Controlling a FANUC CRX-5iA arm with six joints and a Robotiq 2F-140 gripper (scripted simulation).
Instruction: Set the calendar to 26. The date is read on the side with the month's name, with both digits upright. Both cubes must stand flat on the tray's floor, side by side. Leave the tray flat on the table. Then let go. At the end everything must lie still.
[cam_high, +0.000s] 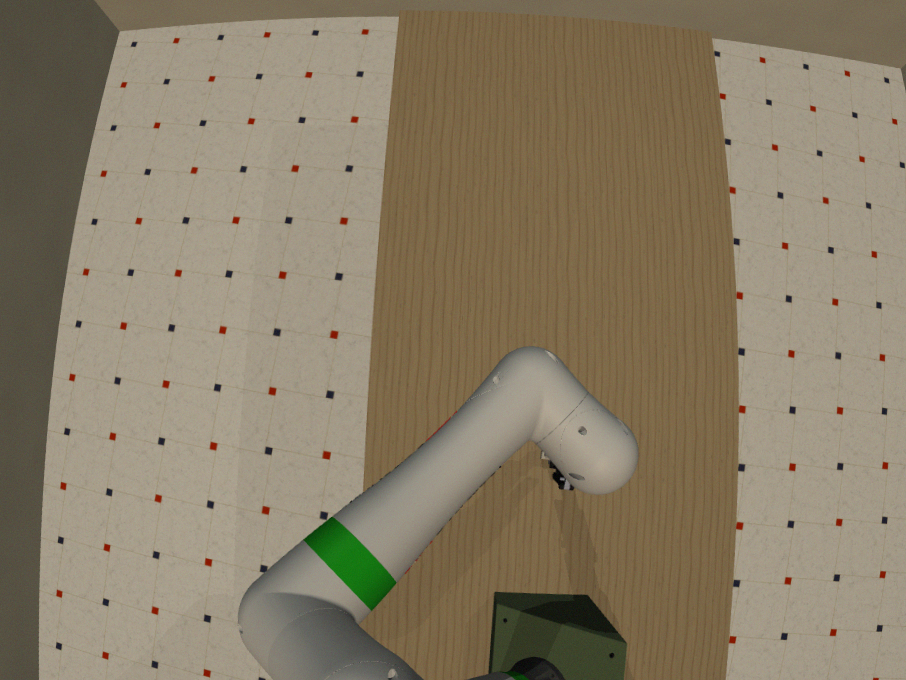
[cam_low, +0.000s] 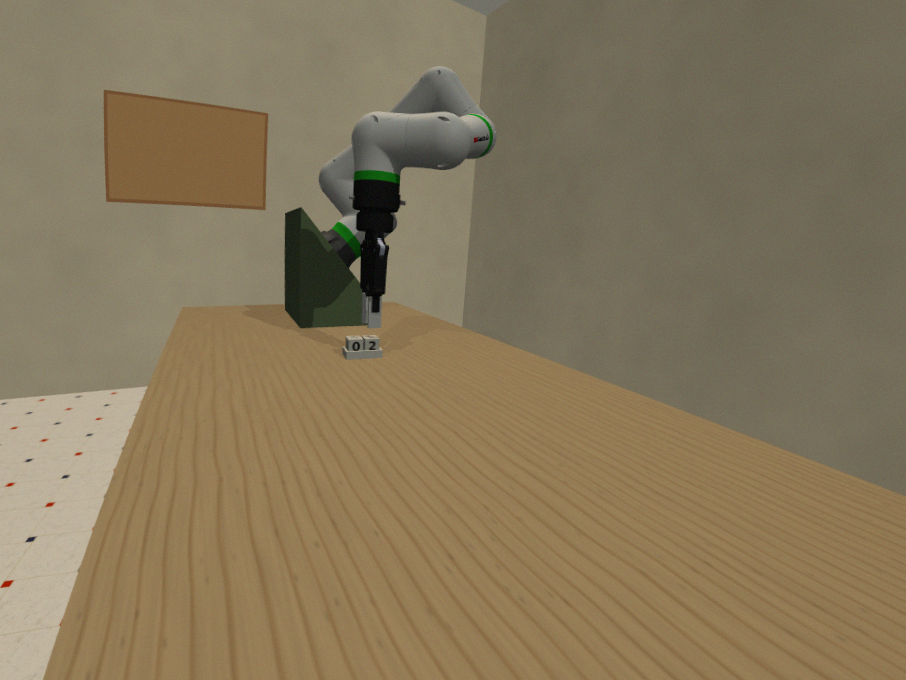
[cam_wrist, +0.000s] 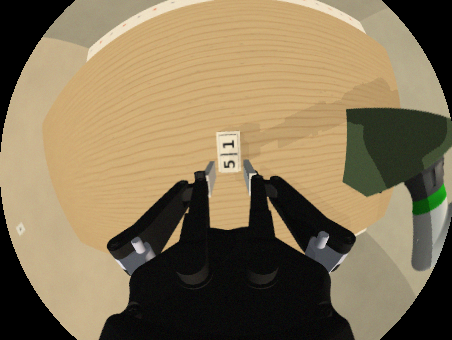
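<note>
Right now my hand is 20 mm to the left of the calendar tray and 90 mm above it.
</note>
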